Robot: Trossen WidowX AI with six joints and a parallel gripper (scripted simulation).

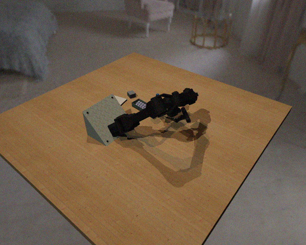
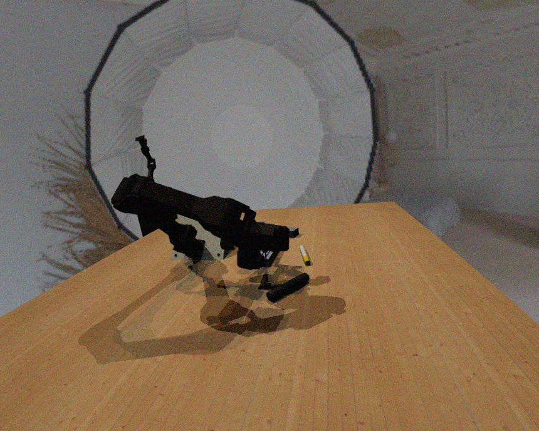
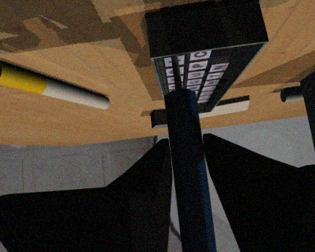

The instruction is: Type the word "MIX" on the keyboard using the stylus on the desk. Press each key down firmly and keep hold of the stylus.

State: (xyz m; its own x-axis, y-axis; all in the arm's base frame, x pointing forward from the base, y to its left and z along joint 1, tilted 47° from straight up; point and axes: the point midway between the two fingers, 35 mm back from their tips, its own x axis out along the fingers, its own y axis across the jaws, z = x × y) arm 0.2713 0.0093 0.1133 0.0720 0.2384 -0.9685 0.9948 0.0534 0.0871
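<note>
The yellow marker lies 11 cm ahead of my gripper tip, 6 cm below it and 4 cm to the left of it. The rest, counted from my gripper tip: blue stylus (2 cm below); pale flat pad (27 cm to the left, 8 cm behind, 7 cm below); grey cube (25 cm to the left, 6 cm below, 3 cm ahead).
</note>
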